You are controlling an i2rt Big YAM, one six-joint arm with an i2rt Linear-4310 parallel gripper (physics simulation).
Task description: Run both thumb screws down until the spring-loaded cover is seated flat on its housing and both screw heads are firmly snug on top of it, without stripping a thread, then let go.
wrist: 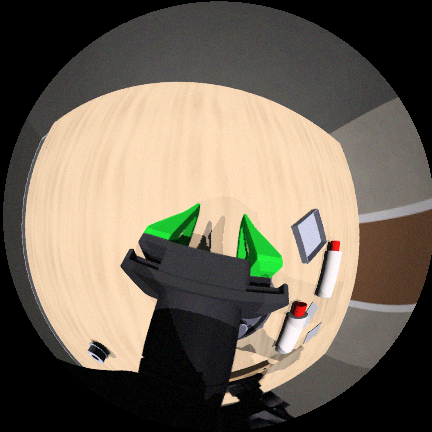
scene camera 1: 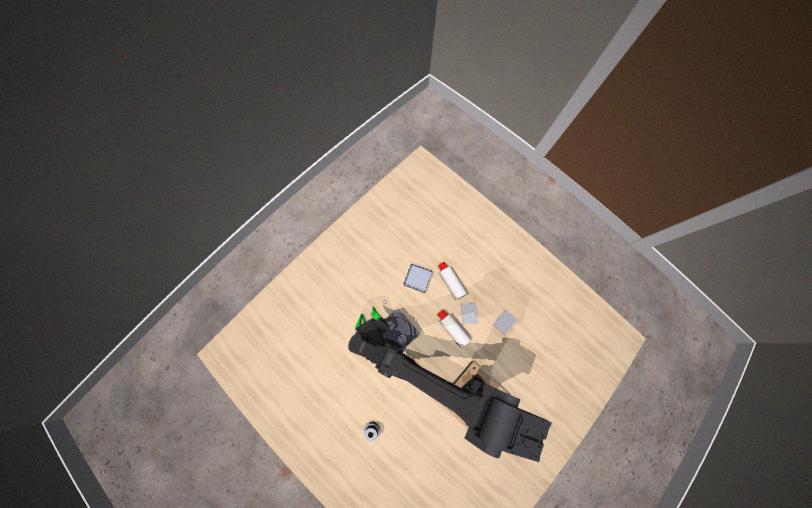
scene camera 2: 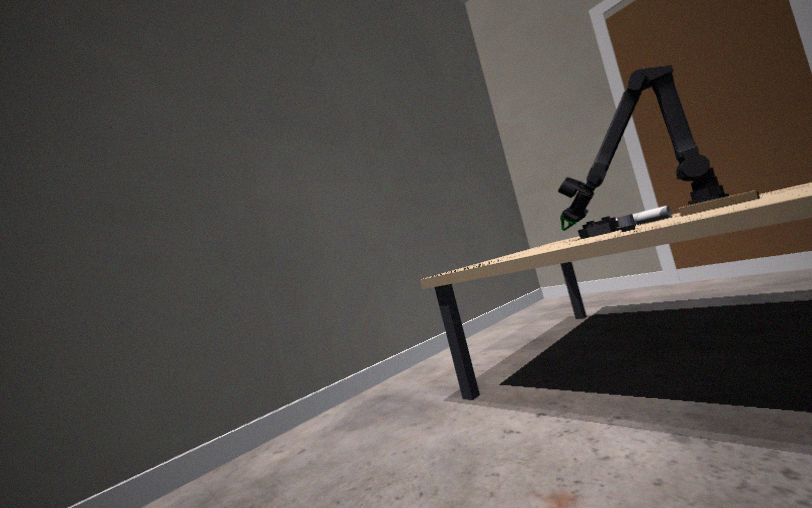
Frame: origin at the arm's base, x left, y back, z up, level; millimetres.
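Seen in the pictures: gripper, fingertip midpoint: (wrist: pixel 220 212) (scene camera 1: pixel 367 310) (scene camera 2: pixel 566 227); arm's base at its link origin: (wrist: pixel 239 382) (scene camera 2: pixel 709 201).
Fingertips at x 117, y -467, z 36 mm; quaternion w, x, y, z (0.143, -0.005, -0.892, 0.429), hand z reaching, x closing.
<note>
Pixels of each thing's middle, then the offset from my fingertips to it. "spot": a spot on its surface instead.
- dark round housing with its cover, body centre: (scene camera 1: pixel 396 332) (scene camera 2: pixel 600 227) dz -34, dx -36, dy +124 mm
- grey round screw head at a spot on its surface: (wrist: pixel 243 328) spot: dz +4, dx -47, dy +152 mm
- shallow square tray at the middle of its body: (wrist: pixel 311 234) (scene camera 1: pixel 417 278) dz -52, dx -226, dy +10 mm
- small ring at the middle of its body: (scene camera 1: pixel 385 302) dz -62, dx -69, dy +6 mm
- black-and-silver cylinder at the middle of its body: (wrist: pixel 97 352) (scene camera 2: pixel 626 223) (scene camera 1: pixel 371 432) dz -38, dx +246, dy +348 mm
The dark round housing with its cover (scene camera 1: pixel 404 328) (scene camera 2: pixel 598 227) sits on the table, partly hidden by the arm in scene camera 1 and mostly hidden behind the gripper body in the wrist view. One grey round screw head (wrist: pixel 243 328) shows beside the gripper body. The other screw head cannot be made out, and I cannot tell whether the cover is flat. My gripper (scene camera 1: pixel 367 313) (scene camera 2: pixel 564 226) (wrist: pixel 220 212) is open about halfway and empty. Its green fingertips are above the table, beside the housing on its upper-left side in scene camera 1, apart from both screws.
A shallow square tray (scene camera 1: pixel 417 278) (wrist: pixel 309 236) and two white bottles with red caps (scene camera 1: pixel 453 282) (scene camera 1: pixel 457 330) lie near the housing. Two grey flat squares (scene camera 1: pixel 469 312) (scene camera 1: pixel 504 322) lie beyond them. A small ring (scene camera 1: pixel 385 301) is close by. A black-and-silver cylinder (scene camera 1: pixel 371 431) (wrist: pixel 98 352) stands apart.
</note>
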